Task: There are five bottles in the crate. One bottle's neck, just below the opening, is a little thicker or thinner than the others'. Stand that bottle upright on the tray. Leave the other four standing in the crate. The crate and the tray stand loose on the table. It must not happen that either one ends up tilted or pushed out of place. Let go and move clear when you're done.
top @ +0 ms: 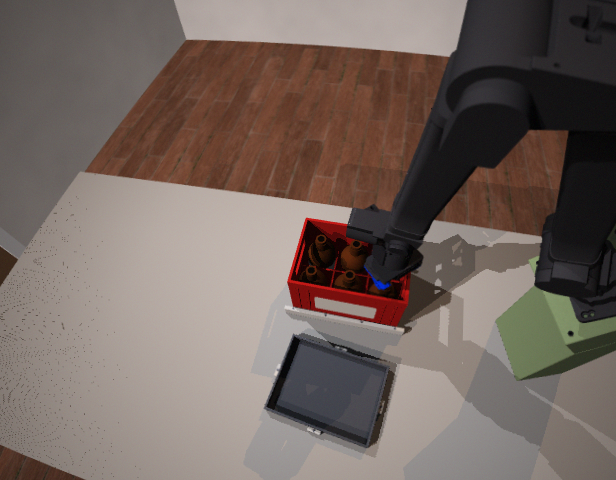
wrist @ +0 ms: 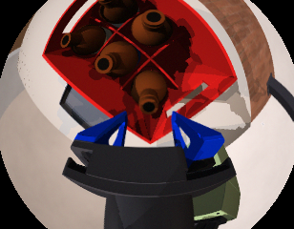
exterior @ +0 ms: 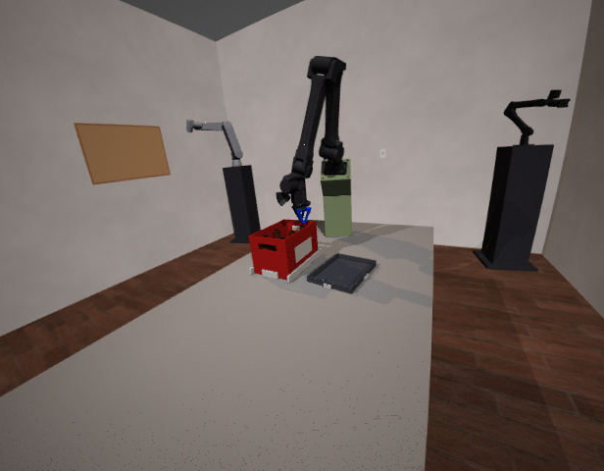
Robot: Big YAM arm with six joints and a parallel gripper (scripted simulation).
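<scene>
Now: the crate 110 mm below my hand, 80 mm ahead of it and 60 mm to the right of it. The rest, counted from my hand: dark grey tray (210 mm to the left, 180 mm below, 130 mm ahead); brown bottle (170 mm ahead, 100 mm below, 30 mm to the right).
</scene>
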